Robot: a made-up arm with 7 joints.
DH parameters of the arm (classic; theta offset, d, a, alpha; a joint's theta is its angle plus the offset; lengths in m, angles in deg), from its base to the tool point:
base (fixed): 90 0.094 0 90
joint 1: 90 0.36 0.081 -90
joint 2: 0 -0.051 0.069 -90
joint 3: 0 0.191 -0.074 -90
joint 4: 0 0.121 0.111 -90
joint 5: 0 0.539 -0.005 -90
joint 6: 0 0.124 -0.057 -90
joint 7: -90 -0.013 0.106 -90
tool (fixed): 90 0.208 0 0
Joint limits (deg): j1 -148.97..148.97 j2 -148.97..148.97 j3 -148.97..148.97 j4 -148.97..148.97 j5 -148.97..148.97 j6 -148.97..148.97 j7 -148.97..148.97
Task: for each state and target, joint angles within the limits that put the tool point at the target. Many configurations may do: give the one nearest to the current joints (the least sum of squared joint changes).
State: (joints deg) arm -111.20 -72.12 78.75 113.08 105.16 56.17 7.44
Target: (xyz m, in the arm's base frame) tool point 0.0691 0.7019 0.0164
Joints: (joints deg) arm -116.23 -74.89 79.54 128.91 108.51 45.43 -19.70
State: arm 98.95 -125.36 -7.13 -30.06 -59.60 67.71 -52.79
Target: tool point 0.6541 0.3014 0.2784
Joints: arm 113.37 -124.32 4.44 -12.66 -56.14 71.03 -30.63
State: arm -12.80 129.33 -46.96 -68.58 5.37 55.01 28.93
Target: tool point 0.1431 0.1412 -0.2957
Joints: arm 17.58 125.70 -16.45 -72.60 -3.78 52.41 45.85
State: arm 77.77 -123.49 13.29 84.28 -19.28 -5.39 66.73
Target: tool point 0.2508 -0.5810 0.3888
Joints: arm 68.12 -148.97 15.26 115.09 -18.56 36.79 62.55
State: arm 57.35 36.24 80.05 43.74 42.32 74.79 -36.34
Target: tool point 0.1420 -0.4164 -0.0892
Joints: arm 57.34 57.36 100.91 53.37 40.36 78.01 -19.54
